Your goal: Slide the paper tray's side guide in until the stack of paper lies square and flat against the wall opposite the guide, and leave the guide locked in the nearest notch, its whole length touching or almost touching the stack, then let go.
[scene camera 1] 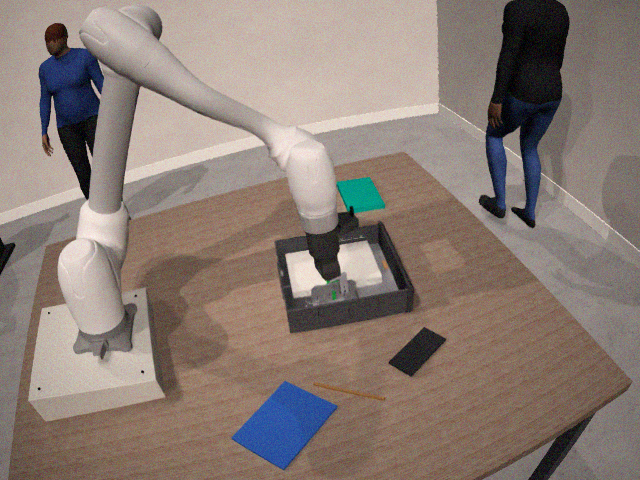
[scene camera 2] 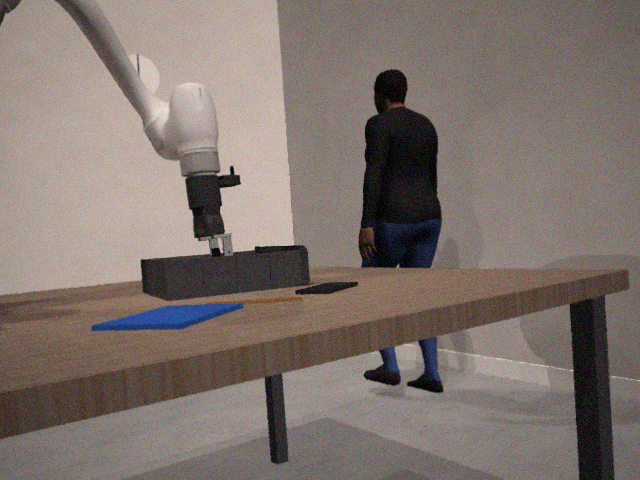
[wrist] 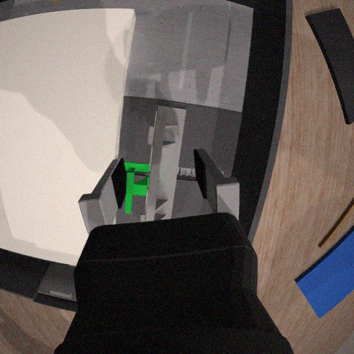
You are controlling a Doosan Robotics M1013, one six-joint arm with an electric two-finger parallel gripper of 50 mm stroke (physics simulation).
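Places are measured from the arm's base along level axes (x ahead, y left, z up), in metres.
Pixels of known places: gripper, fingertip midpoint: (scene camera 1: pixel 339 286); arm's base, link origin: (scene camera 1: pixel 106 329).
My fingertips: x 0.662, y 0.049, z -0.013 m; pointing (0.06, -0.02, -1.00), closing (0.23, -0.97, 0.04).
For each thing: its top centre in the pictures, then the offset to it from my fingertips. "spot": a spot on its surface instead. Level surfaces: height alone.
- paper tray, top centre: (scene camera 2: pixel 219 249) (scene camera 1: pixel 339 260) dx +0.016, dy +0.073, dz +0.029 m
- white paper stack, surface spot: (scene camera 1: pixel 361 260) spot: dx +0.087, dy +0.122, dz -0.026 m
- side guide, top centre: (scene camera 1: pixel 332 280) dx -0.016, dy +0.013, dz +0.014 m
- wooden table, surface height: dz -0.067 m
- teal block, top centre: (scene camera 1: pixel 359 192) dx +0.181, dy +0.528, dz -0.049 m
- black slab, top centre: (scene camera 2: pixel 327 285) (scene camera 1: pixel 418 350) dx +0.151, dy -0.226, dz -0.059 m
- orange stick, top centre: (scene camera 2: pixel 253 299) (scene camera 1: pixel 348 390) dx -0.043, dy -0.304, dz -0.060 m
- blue slab, top centre: (scene camera 2: pixel 173 313) (scene camera 1: pixel 284 422) dx -0.204, dy -0.365, dz -0.059 m
The paper tray (scene camera 1: pixel 372 304) (scene camera 2: pixel 248 276) (wrist: pixel 266 100) is a dark grey box. The white paper stack (scene camera 1: pixel 361 260) (wrist: pixel 55 125) lies in it; its contact with the wall opposite the guide cannot be judged. The side guide (scene camera 1: pixel 320 293) (wrist: pixel 168 160) is an upright grey plate near the tray's front wall in scene camera 1. In the wrist view a gap shows between it and the stack's edge, with a green latch (wrist: pixel 130 187) on the stack side. My gripper (scene camera 1: pixel 337 285) (scene camera 2: pixel 220 245) (wrist: pixel 159 167) is open, one finger on each side of the guide, holding nothing.
On the wooden table (scene camera 1: pixel 206 361) (scene camera 2: pixel 439 299) lie a teal block (scene camera 1: pixel 360 194), a black slab (scene camera 1: pixel 417 351) (scene camera 2: pixel 326 287) (wrist: pixel 335 55), an orange stick (scene camera 1: pixel 348 391) (scene camera 2: pixel 273 300) and a blue slab (scene camera 1: pixel 284 424) (scene camera 2: pixel 170 316) (wrist: pixel 332 275). Two people stand beyond the table.
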